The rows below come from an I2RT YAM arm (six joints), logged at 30 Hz.
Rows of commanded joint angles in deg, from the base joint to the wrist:
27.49 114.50 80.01 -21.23 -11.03 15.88
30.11 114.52 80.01 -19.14 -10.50 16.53
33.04 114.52 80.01 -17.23 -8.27 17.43
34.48 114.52 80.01 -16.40 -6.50 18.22
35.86 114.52 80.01 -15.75 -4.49 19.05
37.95 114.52 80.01 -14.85 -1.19 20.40
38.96 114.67 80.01 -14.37 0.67 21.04
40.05 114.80 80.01 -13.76 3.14 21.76
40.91 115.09 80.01 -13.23 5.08 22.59
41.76 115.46 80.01 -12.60 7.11 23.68
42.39 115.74 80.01 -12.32 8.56 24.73
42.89 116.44 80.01 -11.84 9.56 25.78
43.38 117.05 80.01 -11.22 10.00 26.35
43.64 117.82 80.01 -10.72 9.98 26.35
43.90 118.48 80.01 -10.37 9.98 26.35
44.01 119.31 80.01 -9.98 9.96 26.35
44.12 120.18 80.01 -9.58 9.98 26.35
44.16 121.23 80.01 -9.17 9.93 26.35
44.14 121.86 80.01 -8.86 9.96 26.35
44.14 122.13 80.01 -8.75 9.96 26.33
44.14 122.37 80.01 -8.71 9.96 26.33
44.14 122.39 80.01 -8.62 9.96 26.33
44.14 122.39 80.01 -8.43 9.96 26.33
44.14 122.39 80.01 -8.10 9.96 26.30
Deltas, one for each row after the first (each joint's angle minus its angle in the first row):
2.62 0.02 0.00 2.09 0.53 0.65
5.55 0.02 0.00 4.00 2.76 1.55
6.99 0.02 0.00 4.83 4.53 2.34
8.37 0.02 0.00 5.48 6.54 3.17
10.46 0.02 0.00 6.38 9.84 4.52
11.47 0.17 0.00 6.86 11.70 5.16
12.56 0.30 0.00 7.47 14.17 5.88
13.42 0.59 0.00 8.00 16.11 6.71
14.27 0.96 0.00 8.63 18.14 7.80
14.90 1.24 0.00 8.91 19.59 8.85
15.40 1.94 0.00 9.39 20.59 9.90
15.89 2.55 0.00 10.01 21.03 10.47
16.15 3.32 0.00 10.51 21.01 10.47
16.41 3.98 0.00 10.86 21.01 10.47
16.52 4.81 0.00 11.25 20.99 10.47
16.63 5.68 0.00 11.65 21.01 10.47
16.67 6.73 0.00 12.06 20.96 10.47
16.65 7.36 0.00 12.37 20.99 10.47
16.65 7.63 0.00 12.48 20.99 10.45
16.65 7.87 0.00 12.52 20.99 10.45
16.65 7.89 0.00 12.61 20.99 10.45
16.65 7.89 0.00 12.80 20.99 10.45
16.65 7.89 0.00 13.13 20.99 10.42

